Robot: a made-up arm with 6 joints. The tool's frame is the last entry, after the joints. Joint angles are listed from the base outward. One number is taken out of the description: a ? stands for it. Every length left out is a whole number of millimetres.
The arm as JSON. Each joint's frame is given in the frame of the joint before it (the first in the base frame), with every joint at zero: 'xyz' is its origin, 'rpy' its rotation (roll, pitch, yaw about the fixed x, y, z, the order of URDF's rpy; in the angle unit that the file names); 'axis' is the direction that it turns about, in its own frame. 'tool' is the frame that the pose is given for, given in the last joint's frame.
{
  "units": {
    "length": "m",
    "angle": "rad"
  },
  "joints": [
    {
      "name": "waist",
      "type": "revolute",
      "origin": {
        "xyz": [
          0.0,
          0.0,
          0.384
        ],
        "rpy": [
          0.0,
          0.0,
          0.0
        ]
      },
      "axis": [
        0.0,
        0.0,
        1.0
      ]
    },
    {
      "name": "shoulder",
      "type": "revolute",
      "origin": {
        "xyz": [
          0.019,
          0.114,
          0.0
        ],
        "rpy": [
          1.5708,
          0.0,
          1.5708
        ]
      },
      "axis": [
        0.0,
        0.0,
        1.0
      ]
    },
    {
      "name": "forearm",
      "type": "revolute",
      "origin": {
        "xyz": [
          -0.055,
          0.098,
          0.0
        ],
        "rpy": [
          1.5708,
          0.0,
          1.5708
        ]
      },
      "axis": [
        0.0,
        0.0,
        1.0
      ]
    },
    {
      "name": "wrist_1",
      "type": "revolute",
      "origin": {
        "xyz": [
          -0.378,
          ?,
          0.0
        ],
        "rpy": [
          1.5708,
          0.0,
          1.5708
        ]
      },
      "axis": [
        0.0,
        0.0,
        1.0
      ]
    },
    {
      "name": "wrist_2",
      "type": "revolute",
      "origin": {
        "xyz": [
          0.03,
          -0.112,
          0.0
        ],
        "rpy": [
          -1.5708,
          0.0,
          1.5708
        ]
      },
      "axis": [
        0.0,
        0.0,
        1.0
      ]
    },
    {
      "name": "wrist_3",
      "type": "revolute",
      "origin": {
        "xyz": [
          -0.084,
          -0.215,
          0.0
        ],
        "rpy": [
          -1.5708,
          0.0,
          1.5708
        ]
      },
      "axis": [
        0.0,
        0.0,
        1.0
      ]
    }
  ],
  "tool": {
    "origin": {
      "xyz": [
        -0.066,
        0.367,
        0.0
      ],
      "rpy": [
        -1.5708,
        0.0,
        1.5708
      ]
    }
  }
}
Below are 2 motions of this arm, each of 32 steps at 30 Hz.
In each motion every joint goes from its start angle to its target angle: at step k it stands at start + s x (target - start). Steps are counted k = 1, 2, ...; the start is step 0. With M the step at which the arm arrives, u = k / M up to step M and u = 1 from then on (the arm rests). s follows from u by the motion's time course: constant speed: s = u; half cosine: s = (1 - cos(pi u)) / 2; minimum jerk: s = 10 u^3 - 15 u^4 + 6 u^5.
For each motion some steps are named. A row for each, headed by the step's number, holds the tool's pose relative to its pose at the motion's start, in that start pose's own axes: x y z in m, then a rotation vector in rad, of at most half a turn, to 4 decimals.
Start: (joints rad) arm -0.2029 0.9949 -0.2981 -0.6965 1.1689 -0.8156
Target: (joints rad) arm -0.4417 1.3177 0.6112 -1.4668 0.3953 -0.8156
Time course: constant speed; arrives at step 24
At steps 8, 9, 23, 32:
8: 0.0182 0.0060 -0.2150 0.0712 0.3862 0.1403
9: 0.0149 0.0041 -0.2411 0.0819 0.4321 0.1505
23: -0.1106 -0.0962 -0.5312 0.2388 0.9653 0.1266
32: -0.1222 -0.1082 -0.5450 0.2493 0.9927 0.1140

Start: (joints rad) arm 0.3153 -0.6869 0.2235 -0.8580 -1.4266 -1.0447
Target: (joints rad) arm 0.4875 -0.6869 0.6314 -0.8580 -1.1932 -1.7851
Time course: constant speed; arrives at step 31
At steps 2, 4, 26, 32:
2: -0.0063 -0.0055 -0.0197 -0.0064 0.0577 -0.0318
4: -0.0141 -0.0111 -0.0392 -0.0116 0.1154 -0.0639
26: -0.1881 -0.0586 -0.2281 0.0126 0.7438 -0.4350
32: -0.2467 -0.0586 -0.2590 0.0405 0.8820 -0.5233

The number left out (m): 0.062
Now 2 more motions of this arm.
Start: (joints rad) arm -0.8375 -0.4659 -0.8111 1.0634 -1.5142 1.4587
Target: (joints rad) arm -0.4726 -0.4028 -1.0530 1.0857 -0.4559 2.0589
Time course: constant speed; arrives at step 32
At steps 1, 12, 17, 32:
1: 0.0044 0.0259 -0.0024 0.0101 -0.0135 0.0411
12: -0.0180 0.2943 0.0057 0.1823 -0.1934 0.4761
17: -0.0656 0.3930 0.0296 0.2950 -0.2911 0.6597
32: -0.2869 0.5411 0.1390 0.7413 -0.6239 1.1424

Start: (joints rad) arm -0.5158 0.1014 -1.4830 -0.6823 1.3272 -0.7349
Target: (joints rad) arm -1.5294 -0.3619 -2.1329 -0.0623 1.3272 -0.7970
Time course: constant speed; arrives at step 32
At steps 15, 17, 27, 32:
15: -0.0784 -0.1484 0.2410 0.0573 -0.6024 -0.4275
17: -0.1027 -0.1577 0.2647 0.0455 -0.6864 -0.4804
27: -0.2404 -0.1480 0.3430 -0.0797 -1.1069 -0.7189
32: -0.3040 -0.1086 0.3548 -0.1825 -1.3132 -0.8170

